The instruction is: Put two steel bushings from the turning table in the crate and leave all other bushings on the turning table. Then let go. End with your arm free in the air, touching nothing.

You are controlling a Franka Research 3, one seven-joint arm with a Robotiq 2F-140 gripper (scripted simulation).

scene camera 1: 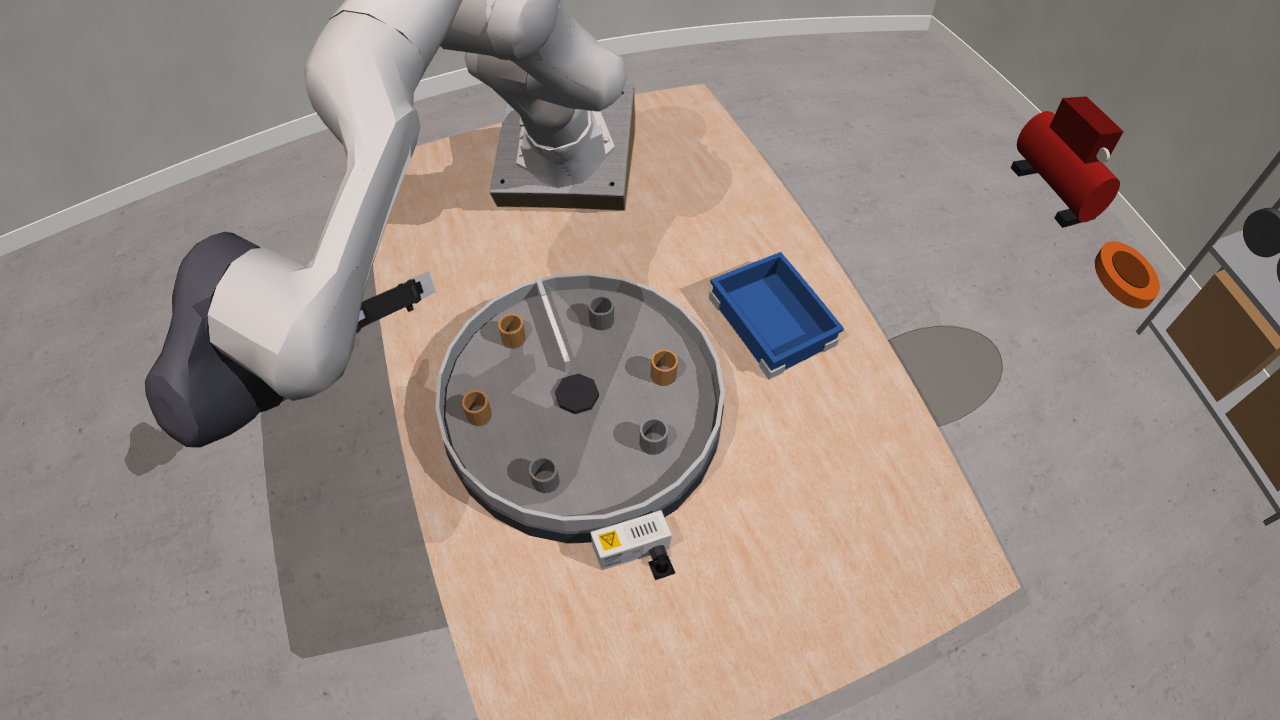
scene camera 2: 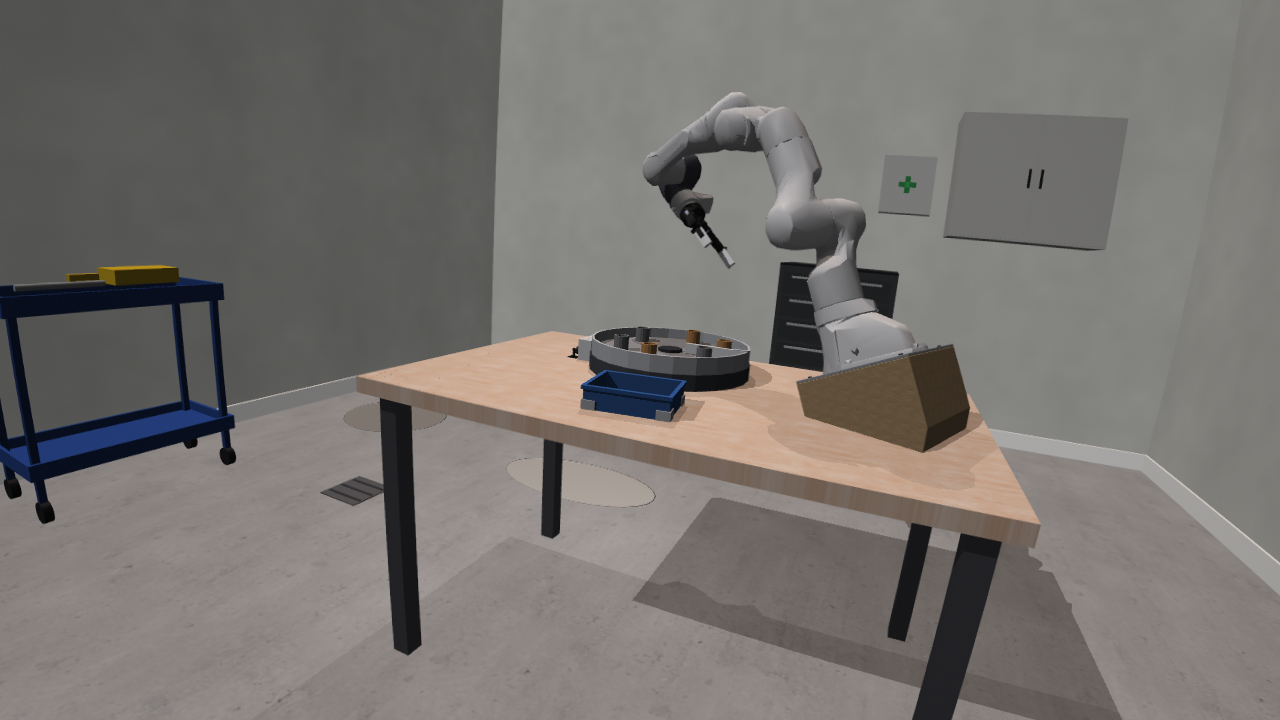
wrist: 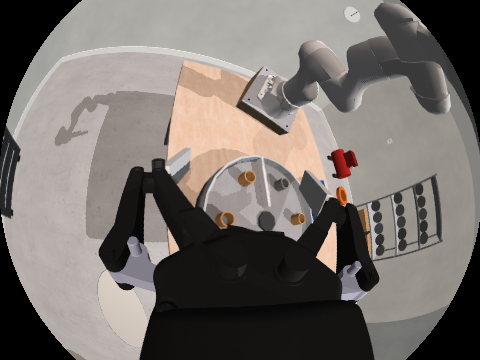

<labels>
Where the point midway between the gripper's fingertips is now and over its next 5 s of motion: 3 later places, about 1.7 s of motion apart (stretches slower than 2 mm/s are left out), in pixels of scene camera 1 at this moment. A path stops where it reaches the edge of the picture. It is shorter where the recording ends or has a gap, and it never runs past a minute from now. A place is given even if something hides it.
The gripper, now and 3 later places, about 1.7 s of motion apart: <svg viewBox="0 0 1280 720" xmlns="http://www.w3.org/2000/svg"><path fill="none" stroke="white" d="M384 301L386 237L393 209L437 237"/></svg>
</labels>
